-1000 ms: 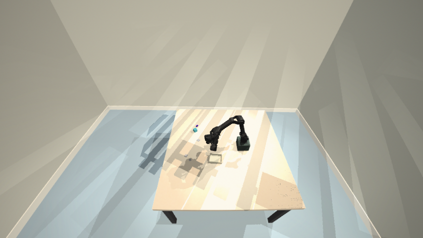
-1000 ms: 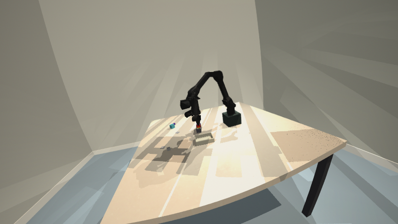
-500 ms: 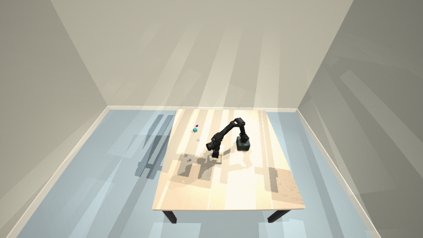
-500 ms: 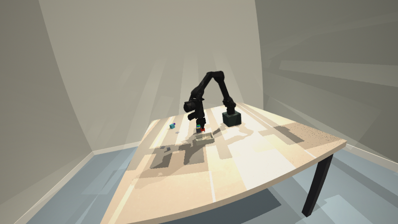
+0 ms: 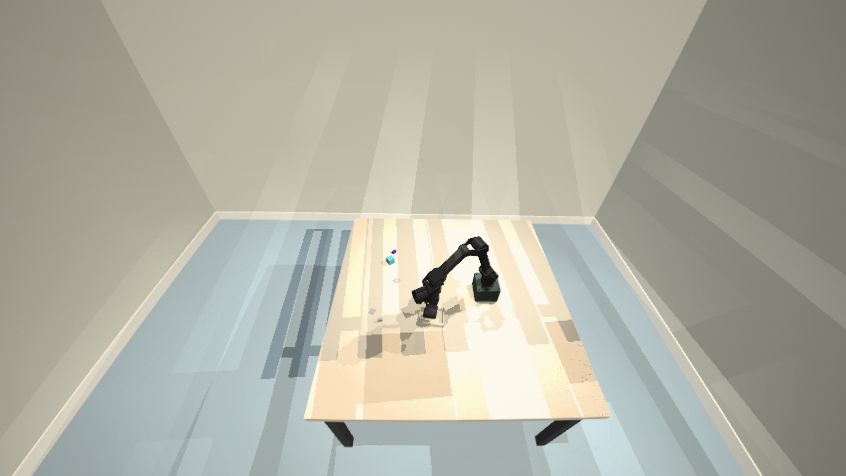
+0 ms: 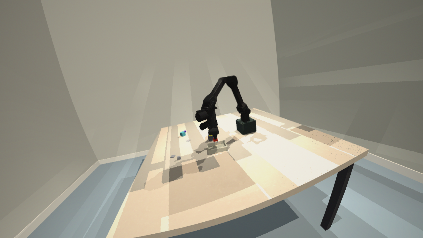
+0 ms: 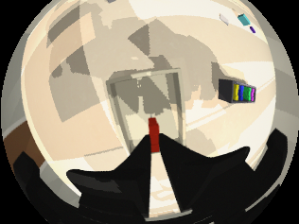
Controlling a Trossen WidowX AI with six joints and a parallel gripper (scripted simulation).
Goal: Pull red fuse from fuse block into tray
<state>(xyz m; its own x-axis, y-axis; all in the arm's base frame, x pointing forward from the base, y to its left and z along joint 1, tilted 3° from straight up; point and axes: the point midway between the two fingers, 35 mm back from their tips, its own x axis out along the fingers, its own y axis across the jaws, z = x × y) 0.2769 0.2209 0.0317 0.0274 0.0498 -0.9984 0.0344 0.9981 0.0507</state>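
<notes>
The pale tray is 70 mm below my gripper tip. The rest, counted from my gripper tip: purple piece: 430 mm to the right, 300 mm ahead, 70 mm below; cyan cube: 350 mm to the right, 310 mm ahead, 60 mm below.
</notes>
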